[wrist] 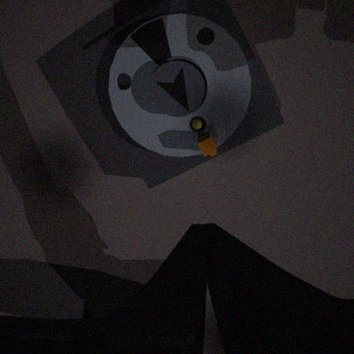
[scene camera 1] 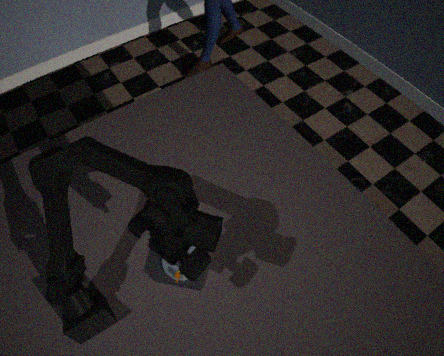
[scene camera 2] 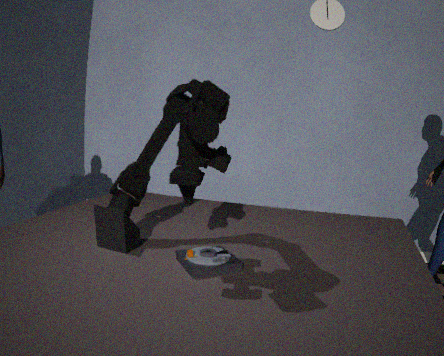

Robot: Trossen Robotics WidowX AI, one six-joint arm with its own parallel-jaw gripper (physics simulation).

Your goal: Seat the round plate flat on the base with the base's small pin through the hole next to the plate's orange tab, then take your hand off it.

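Places are measured from the arm's base along level axes (x left, y ahead, z down), in centimetres.
Pixels of known places: gripper, fingertip midpoint: (scene camera 1: pixel 169 257) (scene camera 2: pixel 188 205); arm's base, origin of the base link: (scene camera 1: pixel 82 312) (scene camera 2: pixel 115 216).
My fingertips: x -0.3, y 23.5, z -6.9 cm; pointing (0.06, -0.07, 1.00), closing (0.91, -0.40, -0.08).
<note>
For each thing: its top centre in the pictures, then the offset to it from my fingertips. Level surfaces: height alone.
- pale round plate, middle of its top: (scene camera 2: pixel 208 248) (scene camera 1: pixel 181 257) dy +3.6, dx +3.2, dz +10.8 cm
- dark square base, middle of its top: (scene camera 2: pixel 208 251) (scene camera 1: pixel 181 259) dy +3.5, dx +3.2, dz +11.6 cm
- table, its level: dz +15.4 cm
The pale round plate (scene camera 1: pixel 169 269) (scene camera 2: pixel 196 259) (wrist: pixel 121 110) lies on the dark square base (scene camera 1: pixel 154 273) (scene camera 2: pixel 200 272) (wrist: pixel 120 162) and looks flat. Its orange tab (scene camera 1: pixel 177 276) (scene camera 2: pixel 190 254) (wrist: pixel 208 145) is at the rim. In the wrist view, the yellow pin (wrist: pixel 198 124) shows inside the hole next to the tab. A grey disc with a dark arrow shape shows in the plate's central opening. My gripper (scene camera 2: pixel 188 201) (wrist: pixel 202 234) is shut and empty, above the table and apart from the plate. In scene camera 1 the arm hides part of the plate and the fingertips.
The arm's mount (scene camera 1: pixel 89 320) (scene camera 2: pixel 112 232) stands on the table (scene camera 1: pixel 320 240) (scene camera 2: pixel 125 310) near the base. Arm shadows fall across the base and table. A person's legs (scene camera 1: pixel 212 35) (scene camera 2: pixel 438 255) show beyond the table edge, on a checkered floor (scene camera 1: pixel 350 107).
</note>
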